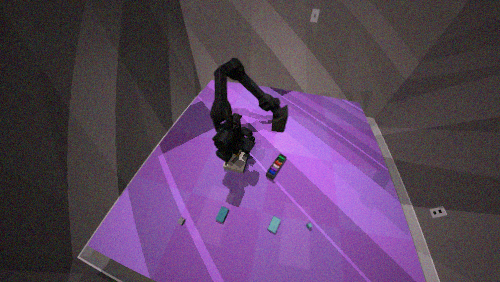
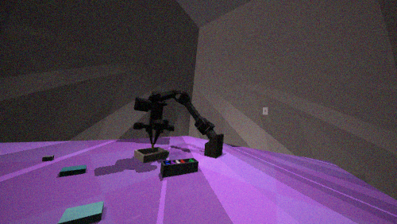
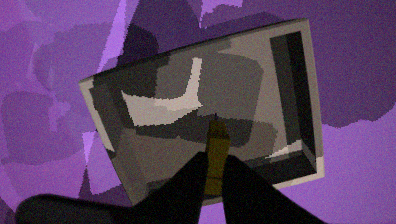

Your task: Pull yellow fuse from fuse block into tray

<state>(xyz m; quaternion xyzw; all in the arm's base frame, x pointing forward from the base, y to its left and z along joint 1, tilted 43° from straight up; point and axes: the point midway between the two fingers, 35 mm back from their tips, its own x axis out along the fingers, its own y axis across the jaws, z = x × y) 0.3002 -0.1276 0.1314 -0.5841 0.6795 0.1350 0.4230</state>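
The yellow fuse lies 10 mm below my gripper tip. Also, from my gripper tip: beige tray: 60 mm below; then blue fuse: 180 mm to the left, 50 mm ahead, 40 mm below; then purple fuse: 190 mm to the left, 40 mm below, 30 mm ahead.
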